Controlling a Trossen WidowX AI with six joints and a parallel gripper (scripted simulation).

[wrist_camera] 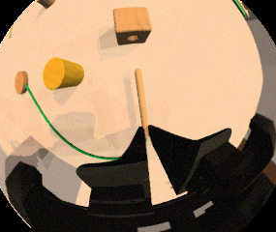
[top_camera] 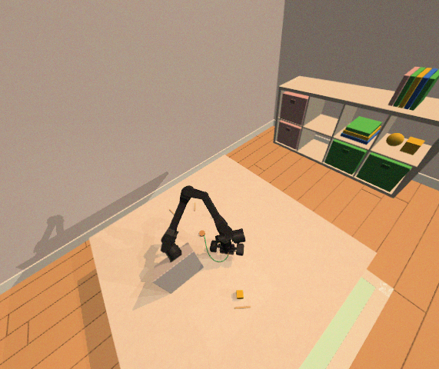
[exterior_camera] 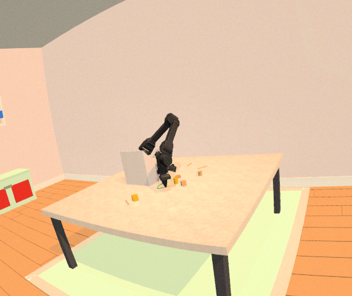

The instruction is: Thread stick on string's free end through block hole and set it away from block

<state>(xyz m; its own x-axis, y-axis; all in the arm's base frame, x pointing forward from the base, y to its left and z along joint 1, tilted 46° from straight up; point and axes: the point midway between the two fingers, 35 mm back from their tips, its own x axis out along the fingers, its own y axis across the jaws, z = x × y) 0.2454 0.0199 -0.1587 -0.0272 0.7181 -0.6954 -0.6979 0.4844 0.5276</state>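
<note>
Right now my gripper tip is 80 mm short of the wooden block and 80 mm to the right of it. Also, from my gripper tip: thin wooden stick: 10 mm ahead, 10 mm to the left; then yellow cylinder: 10 mm ahead, 110 mm to the left, 10 mm above; then orange cube: 80 mm behind, 200 mm to the right.
</note>
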